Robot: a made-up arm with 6 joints. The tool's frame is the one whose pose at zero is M. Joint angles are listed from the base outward.
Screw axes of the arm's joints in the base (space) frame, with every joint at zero. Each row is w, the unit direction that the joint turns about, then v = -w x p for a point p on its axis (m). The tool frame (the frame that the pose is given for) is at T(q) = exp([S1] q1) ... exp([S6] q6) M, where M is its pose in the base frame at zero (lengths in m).
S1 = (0, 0, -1, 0, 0, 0)
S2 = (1, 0, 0, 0, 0.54, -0.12)
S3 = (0, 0, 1, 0.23, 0.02, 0)
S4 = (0, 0, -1, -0.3, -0.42, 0)
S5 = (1, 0, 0, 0, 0.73, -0.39)
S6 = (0, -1, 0, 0.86, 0, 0.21)
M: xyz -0.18 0.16 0.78 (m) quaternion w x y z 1 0 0 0
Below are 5 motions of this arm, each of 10 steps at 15 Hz.
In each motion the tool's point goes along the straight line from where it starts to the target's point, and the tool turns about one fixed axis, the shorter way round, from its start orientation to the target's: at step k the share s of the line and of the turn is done. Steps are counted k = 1, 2, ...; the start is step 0. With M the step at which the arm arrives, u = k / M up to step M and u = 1 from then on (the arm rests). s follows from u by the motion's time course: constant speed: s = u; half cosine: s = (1 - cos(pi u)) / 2; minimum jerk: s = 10 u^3 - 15 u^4 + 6 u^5.
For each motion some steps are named. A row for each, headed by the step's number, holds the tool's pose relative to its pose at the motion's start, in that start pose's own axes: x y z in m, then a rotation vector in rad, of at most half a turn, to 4 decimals.
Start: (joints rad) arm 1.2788 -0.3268 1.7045 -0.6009 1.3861 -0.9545
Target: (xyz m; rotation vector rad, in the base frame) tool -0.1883 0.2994 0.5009 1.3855 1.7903 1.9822
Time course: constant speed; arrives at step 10
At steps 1, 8, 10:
1: 0.0215 -0.0049 -0.0004 -0.0001 0.0401 0.0592
8: 0.1720 -0.0390 -0.0036 -0.0011 0.3211 0.4736
10: 0.2150 -0.0487 -0.0045 -0.0014 0.4014 0.5920

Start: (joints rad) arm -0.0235 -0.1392 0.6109 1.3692 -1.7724 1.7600
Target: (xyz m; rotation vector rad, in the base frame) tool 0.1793 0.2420 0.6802 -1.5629 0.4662 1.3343
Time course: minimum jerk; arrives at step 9
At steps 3, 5, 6, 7, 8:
3: 0.0493 0.0378 -0.0144 0.0884 0.0579 0.1644
5: 0.1416 0.1087 -0.0415 0.2540 0.1664 0.4727
6: 0.1854 0.1423 -0.0543 0.3327 0.2179 0.6191
7: 0.2168 0.1664 -0.0635 0.3889 0.2547 0.7237
8: 0.2320 0.1780 -0.0680 0.4162 0.2726 0.7745

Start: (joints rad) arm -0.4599 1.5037 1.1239 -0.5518 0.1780 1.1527
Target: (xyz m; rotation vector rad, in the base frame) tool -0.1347 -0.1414 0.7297 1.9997 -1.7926 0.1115
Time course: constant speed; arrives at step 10
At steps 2, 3, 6, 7, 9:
2: -0.0071 0.0062 -0.0233 -0.1149 -0.0359 0.0765
3: -0.0107 0.0093 -0.0350 -0.1724 -0.0538 0.1148
6: -0.0213 0.0187 -0.0700 -0.3447 -0.1076 0.2296
7: -0.0249 0.0218 -0.0816 -0.4022 -0.1256 0.2679
9: -0.0320 0.0280 -0.1049 -0.5171 -0.1614 0.3444

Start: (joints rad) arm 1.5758 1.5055 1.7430 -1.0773 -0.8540 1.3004
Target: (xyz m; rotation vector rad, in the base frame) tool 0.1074 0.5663 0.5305 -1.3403 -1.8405 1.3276
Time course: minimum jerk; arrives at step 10
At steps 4, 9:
4: -0.0942 0.0756 -0.1294 0.1259 0.2103 -0.0430
9: -0.2941 0.2363 -0.4041 0.3932 0.6568 -0.1342

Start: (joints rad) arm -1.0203 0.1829 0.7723 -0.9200 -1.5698 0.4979
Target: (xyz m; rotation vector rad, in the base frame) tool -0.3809 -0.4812 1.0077 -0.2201 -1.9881 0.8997
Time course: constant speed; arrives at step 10
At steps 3, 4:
3: -0.0131 -0.0145 0.0307 -0.1947 0.2542 -0.1045
4: -0.0174 -0.0193 0.0410 -0.2596 0.3389 -0.1394

